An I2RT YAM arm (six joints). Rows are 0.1 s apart.
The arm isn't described. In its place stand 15 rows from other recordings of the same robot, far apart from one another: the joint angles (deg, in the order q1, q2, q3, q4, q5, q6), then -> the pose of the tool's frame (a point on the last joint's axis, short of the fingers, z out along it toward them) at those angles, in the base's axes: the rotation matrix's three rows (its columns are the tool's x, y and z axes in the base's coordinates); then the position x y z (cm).
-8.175 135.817 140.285 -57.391 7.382 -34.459 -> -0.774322 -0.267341 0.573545; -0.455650 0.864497 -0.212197; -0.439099 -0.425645 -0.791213; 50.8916 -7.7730 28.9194
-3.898 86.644 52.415 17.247 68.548 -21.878 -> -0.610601 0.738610 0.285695; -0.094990 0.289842 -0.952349; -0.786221 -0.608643 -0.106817; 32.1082 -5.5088 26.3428
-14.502 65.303 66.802 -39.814 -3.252 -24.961 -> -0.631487 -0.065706 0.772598; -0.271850 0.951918 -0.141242; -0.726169 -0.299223 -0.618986; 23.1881 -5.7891 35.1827
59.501 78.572 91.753 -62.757 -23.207 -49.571 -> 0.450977 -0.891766 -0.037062; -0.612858 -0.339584 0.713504; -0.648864 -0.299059 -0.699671; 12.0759 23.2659 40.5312
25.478 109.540 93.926 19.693 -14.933 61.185 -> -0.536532 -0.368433 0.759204; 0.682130 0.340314 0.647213; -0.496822 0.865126 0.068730; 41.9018 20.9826 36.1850
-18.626 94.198 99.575 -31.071 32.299 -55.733 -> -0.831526 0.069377 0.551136; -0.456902 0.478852 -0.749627; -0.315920 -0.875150 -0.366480; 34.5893 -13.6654 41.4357
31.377 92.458 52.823 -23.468 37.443 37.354 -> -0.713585 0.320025 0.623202; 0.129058 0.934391 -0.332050; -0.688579 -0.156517 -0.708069; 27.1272 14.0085 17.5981
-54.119 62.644 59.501 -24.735 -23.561 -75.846 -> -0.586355 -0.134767 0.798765; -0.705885 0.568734 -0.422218; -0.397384 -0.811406 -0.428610; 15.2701 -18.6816 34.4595
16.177 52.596 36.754 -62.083 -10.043 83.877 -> -0.407781 0.900800 0.149245; 0.901129 0.370673 0.224871; 0.147243 0.226188 -0.962891; 12.7469 4.3442 20.7414
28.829 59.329 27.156 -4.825 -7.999 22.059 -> -0.704509 -0.334790 0.625765; 0.036749 0.863346 0.503272; -0.708743 0.377556 -0.595932; 18.3261 10.6525 19.5154
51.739 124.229 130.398 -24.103 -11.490 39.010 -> -0.706379 -0.569068 0.420941; 0.100436 0.508092 0.855427; -0.700672 0.646533 -0.301750; 30.9768 40.4237 38.4227
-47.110 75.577 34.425 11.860 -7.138 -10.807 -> -0.449562 0.579206 0.680011; 0.210594 0.808545 -0.549459; -0.868069 -0.103810 -0.485469; 18.9416 -19.7408 19.9647
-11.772 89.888 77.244 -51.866 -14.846 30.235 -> -0.718519 0.522091 0.459512; 0.646936 0.744265 0.165964; -0.255350 0.416523 -0.872528; 31.3496 -5.6015 28.4559
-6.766 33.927 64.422 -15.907 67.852 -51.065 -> -0.569751 0.781845 0.253184; -0.227714 0.145824 -0.962747; -0.789639 -0.606179 0.094954; 6.1863 -4.0544 45.8896
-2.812 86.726 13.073 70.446 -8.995 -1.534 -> -0.052979 -0.108917 0.992638; -0.023871 0.993888 0.107780; -0.998310 -0.017985 -0.055255; 24.0427 -0.6236 15.2755
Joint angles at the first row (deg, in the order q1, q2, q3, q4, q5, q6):
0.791 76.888 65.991 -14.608 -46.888 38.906
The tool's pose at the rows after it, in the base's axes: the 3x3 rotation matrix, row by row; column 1 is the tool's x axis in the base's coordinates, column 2 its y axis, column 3 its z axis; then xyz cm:
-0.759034 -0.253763 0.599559; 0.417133 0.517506 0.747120; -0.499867 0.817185 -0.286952; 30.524 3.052 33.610
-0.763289 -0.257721 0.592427; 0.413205 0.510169 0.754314; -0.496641 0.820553 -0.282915; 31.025 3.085 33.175
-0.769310 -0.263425 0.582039; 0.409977 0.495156 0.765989; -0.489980 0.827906 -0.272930; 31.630 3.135 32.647
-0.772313 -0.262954 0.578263; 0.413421 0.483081 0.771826; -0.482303 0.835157 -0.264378; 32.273 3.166 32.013
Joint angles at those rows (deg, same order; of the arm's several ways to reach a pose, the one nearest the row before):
0.792 77.931 65.569 -12.837 -47.626 39.377
0.792 79.074 65.437 -11.506 -48.250 39.518
0.791 80.460 65.176 -9.446 -49.278 40.139
0.793 81.916 64.739 -7.001 -49.796 41.068

